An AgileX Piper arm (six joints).
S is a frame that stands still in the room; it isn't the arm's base.
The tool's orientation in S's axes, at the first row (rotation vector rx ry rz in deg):
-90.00, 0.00, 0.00
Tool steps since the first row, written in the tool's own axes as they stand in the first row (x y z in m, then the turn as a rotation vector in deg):
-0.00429, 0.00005, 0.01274, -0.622, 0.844, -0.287
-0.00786, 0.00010, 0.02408, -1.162, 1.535, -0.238
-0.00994, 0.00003, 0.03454, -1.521, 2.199, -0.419
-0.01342, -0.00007, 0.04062, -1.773, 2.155, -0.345
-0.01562, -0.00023, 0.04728, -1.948, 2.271, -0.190
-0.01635, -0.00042, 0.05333, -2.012, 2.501, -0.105
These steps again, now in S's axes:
-0.00429, 0.01274, -0.00005, -0.622, -0.287, -0.844
-0.00786, 0.02408, -0.00010, -1.162, -0.238, -1.535
-0.00994, 0.03454, -0.00003, -1.521, -0.419, -2.199
-0.01342, 0.04062, 0.00007, -1.773, -0.345, -2.155
-0.01562, 0.04728, 0.00023, -1.948, -0.190, -2.271
-0.01635, 0.05333, 0.00042, -2.012, -0.105, -2.501

